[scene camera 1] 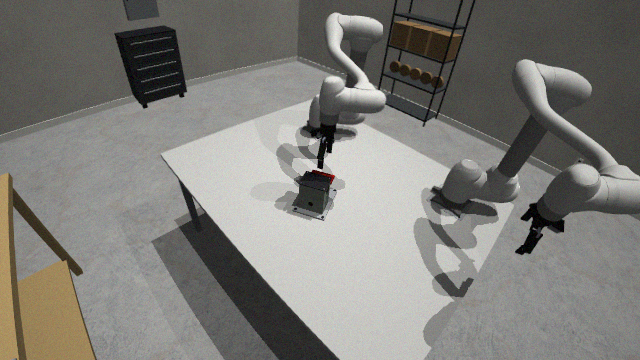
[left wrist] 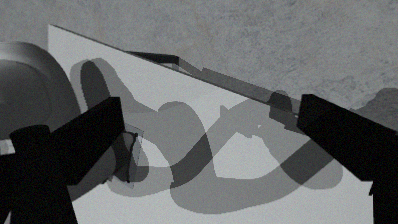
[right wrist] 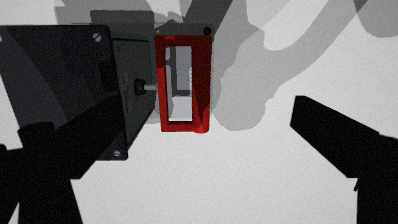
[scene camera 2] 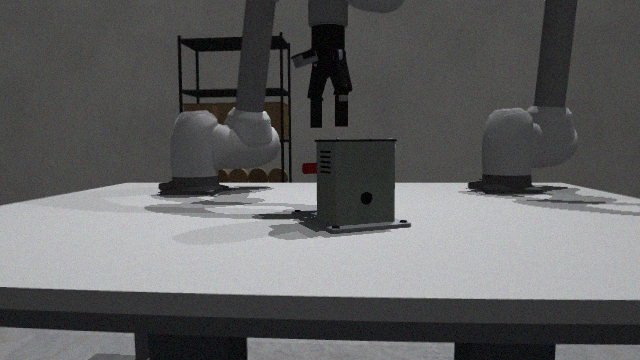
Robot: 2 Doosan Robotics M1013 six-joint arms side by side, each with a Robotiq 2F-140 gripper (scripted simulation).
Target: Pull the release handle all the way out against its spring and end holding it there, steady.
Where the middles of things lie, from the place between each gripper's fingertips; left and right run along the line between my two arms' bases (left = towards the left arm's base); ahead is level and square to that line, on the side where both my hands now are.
Labels:
Right now my right hand (scene camera 2: 327,127) is 9 cm short of the base plate (scene camera 2: 310,216), 4 cm to the right of it and 20 cm above it.
The base plate is 890 mm to the right of my left hand (scene camera 1: 521,235), 300 mm below it and 190 mm ahead of it.

